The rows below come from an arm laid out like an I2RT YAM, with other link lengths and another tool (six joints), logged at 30 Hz.
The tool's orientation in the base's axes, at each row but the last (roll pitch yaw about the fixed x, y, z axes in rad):
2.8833, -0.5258, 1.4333
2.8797, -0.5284, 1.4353
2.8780, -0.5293, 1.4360
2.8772, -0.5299, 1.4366
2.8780, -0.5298, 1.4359
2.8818, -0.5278, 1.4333
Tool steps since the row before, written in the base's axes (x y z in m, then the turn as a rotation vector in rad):
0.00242, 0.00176, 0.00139, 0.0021, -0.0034, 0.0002
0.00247, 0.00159, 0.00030, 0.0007, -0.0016, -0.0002
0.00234, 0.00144, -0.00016, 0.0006, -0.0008, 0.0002
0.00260, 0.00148, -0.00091, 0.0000, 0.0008, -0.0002
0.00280, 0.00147, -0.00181, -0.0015, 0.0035, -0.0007
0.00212, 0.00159, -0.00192, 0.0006, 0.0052, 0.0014
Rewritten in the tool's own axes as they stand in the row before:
0.00249, 0.00213, 0.00040, -0.0026, 0.0029, -0.0010
0.00180, 0.00197, 0.00126, -0.0014, 0.0010, -0.0003
0.00142, 0.00179, 0.00154, -0.0005, 0.0008, -0.0003
0.00111, 0.00185, 0.00226, 0.0006, -0.0003, 0.0005
0.00067, 0.00184, 0.00307, 0.0025, -0.0025, 0.0017
0.00064, 0.00115, 0.00299, 0.0052, -0.0005, 0.0013

